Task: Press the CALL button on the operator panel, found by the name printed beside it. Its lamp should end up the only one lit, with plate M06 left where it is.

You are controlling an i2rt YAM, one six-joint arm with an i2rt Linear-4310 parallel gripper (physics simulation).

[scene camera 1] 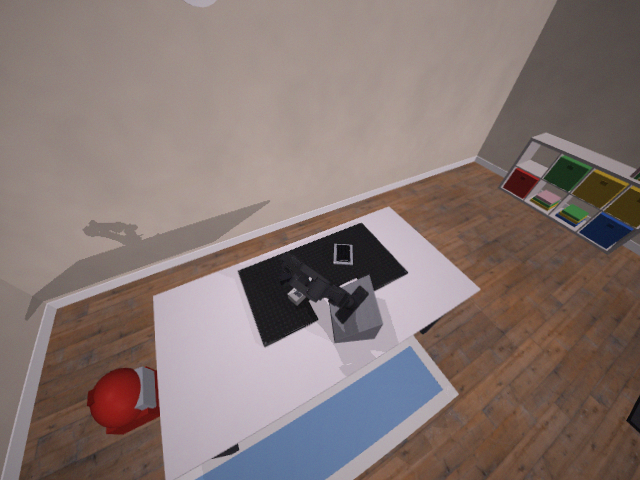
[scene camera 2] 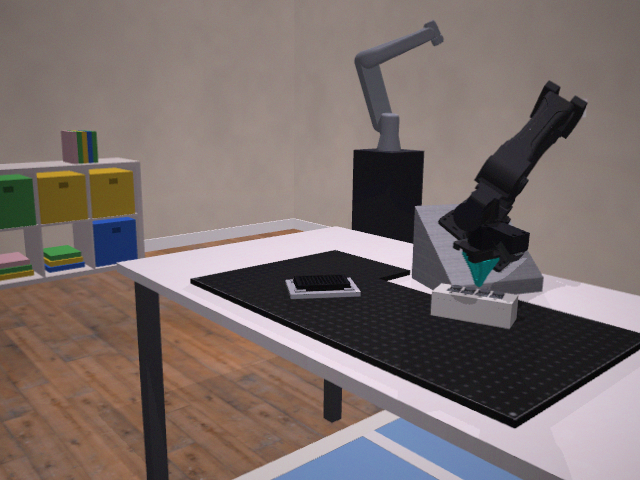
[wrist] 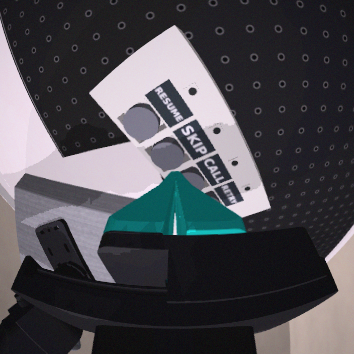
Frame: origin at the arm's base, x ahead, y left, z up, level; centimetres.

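Seen in the pictures: gripper, fingertip midpoint: (scene camera 2: 478,285) (wrist: 174,178); arm's base, link origin: (scene camera 1: 351,304) (wrist: 75,274).
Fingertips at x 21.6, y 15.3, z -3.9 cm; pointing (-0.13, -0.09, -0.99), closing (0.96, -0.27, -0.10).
Note:
Offsets run from my fingertips to a thing's top centre. Level surfaces: height alone.
The white operator panel @(dx +1.9, dy +0.6, dz -0.8 cm) (scene camera 1: 296,296) (scene camera 2: 473,310) (wrist: 162,60) stands on the black mat. In the wrist view its labels read RESUME, SKIP, CALL @(dx +2.8, dy -0.7, dz -1.1 cm) (wrist: 214,170) and RETRY, each beside a grey round button. The CALL button @(dx +0.7, dy -1.4, dz -0.8 cm) (wrist: 193,176) is partly hidden behind my fingertips. The lamps beside the labels look dark, the one by CALL @(dx +4.4, dy -0.2, dz -1.0 cm) (wrist: 234,163) included. My gripper (scene camera 2: 479,285) (wrist: 174,178) is shut and empty, its teal tips pointing down over the button row near CALL; contact cannot be told. A dark plate @(dx +13.3, dy -34.3, dz -3.8 cm) (scene camera 1: 343,253) (scene camera 2: 321,282) sits in a light frame on the mat; no M06 marking is readable.
The grey wedge-shaped block (scene camera 1: 361,322) (scene camera 2: 429,248) (wrist: 65,202) stands close behind the panel, beside my arm. The black mat @(dz -6.4 cm) (scene camera 1: 273,315) (scene camera 2: 413,351) lies on the white table @(dz -7.6 cm) (scene camera 1: 206,361). A second grey arm (scene camera 2: 373,90) stands on a black pedestal (scene camera 2: 387,191) beyond the table.

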